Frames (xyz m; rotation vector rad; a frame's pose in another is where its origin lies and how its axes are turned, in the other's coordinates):
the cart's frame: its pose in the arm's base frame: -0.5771 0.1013 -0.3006 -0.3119 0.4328 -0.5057
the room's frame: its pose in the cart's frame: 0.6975 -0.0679 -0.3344 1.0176 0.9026 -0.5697
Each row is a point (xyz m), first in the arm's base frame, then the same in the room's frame.
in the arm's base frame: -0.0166 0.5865 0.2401
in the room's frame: -1.3410 0.2314 -0.4209
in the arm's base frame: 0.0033 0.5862 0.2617
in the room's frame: -1.3601 0.2511 -0.4105
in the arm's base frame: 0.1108 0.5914 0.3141
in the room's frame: -1.4081 0.3585 -0.3880
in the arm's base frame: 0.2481 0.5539 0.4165
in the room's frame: -1.4823 0.4935 -0.3043
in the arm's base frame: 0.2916 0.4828 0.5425
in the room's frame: -1.5645 0.5332 -0.1840
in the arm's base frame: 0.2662 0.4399 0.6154
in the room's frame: -1.6121 0.5056 -0.1149
